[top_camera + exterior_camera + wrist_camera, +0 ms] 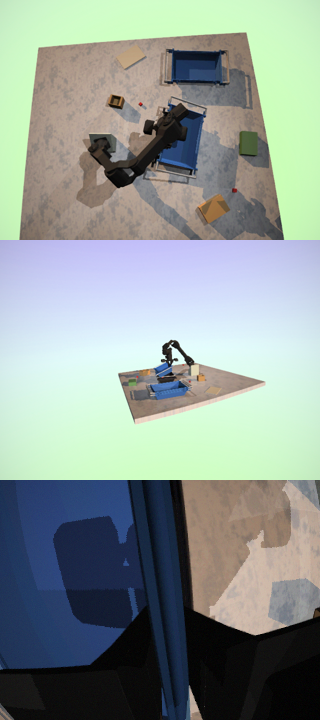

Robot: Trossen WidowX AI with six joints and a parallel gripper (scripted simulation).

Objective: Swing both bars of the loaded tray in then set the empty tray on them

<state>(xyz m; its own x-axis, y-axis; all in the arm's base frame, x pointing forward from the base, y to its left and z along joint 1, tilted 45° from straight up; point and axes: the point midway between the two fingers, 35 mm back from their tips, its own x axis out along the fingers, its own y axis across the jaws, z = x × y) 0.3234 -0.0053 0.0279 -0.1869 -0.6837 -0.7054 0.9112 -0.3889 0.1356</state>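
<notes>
My gripper tip is now 8 cm short of the blue tray and 3 cm to the left of it. Round my gripper tip: green block (41 cm ahead, 11 cm to the right, 11 cm below); brown box (23 cm behind, 25 cm to the left, 12 cm below); orange block (16 cm ahead, 38 cm to the right, 10 cm below).
</notes>
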